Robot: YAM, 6 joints.
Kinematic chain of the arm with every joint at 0, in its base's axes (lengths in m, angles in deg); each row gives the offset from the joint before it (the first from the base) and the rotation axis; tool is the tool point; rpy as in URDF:
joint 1: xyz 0 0 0.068 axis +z
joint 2: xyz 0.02 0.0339 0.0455 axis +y
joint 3: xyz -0.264 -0.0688 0 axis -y
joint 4: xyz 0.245 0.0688 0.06 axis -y
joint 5: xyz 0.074 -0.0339 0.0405 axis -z
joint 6: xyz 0.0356 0 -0.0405 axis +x
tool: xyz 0 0 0 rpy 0 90 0
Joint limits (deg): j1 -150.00..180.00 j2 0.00..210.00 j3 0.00..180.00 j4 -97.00..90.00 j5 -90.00..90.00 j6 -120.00..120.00
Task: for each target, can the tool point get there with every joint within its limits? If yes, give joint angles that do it. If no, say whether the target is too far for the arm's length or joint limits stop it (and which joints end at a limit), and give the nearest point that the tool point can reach.
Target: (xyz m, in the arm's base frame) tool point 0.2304 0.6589 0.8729
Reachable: no: too far | nearest point 0.1442 0.4123 0.5803 | short by 0.392 m
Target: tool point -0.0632 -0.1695 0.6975
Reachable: yes | joints 64.22 64.10 156.59 5.28 28.24 56.70
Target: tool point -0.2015 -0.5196 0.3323
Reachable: yes | joints -110.72 145.24 159.35 -41.14 7.47 -33.76
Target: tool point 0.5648 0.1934 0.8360
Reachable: no: too far | nearest point 0.3884 0.1330 0.6025 | short by 0.299 m
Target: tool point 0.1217 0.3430 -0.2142
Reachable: yes | joints 65.28 181.94 83.39 48.04 -67.65 -81.39
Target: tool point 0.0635 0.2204 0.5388
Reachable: yes | joints -111.30 20.55 109.71 -31.61 35.96 0.16
